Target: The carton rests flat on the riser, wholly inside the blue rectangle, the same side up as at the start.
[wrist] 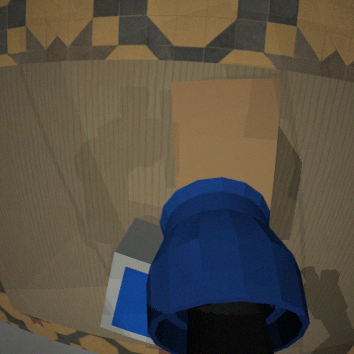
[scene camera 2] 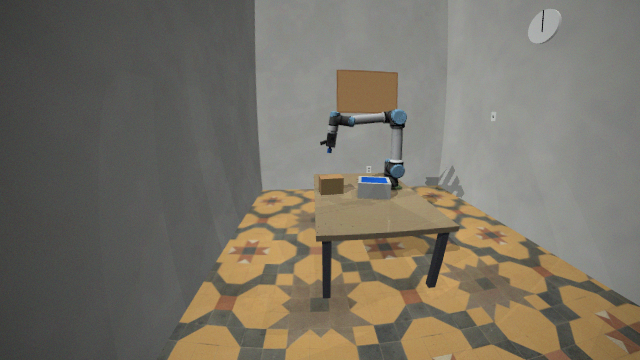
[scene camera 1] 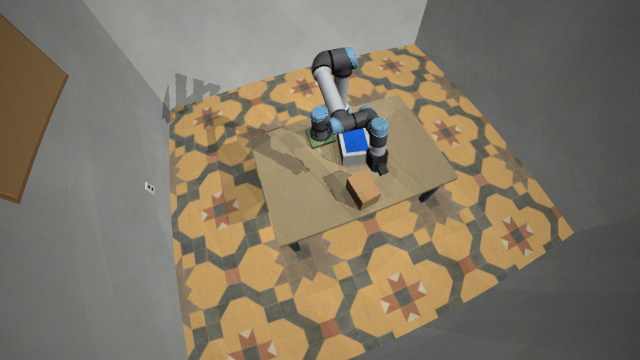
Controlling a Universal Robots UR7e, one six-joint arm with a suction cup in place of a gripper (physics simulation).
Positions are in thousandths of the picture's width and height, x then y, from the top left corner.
Labels:
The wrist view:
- my suction cup: 614,696
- brown carton: 645,363, on the table
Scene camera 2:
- grey riser: 577,521, on the table
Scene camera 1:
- brown carton: 565,521

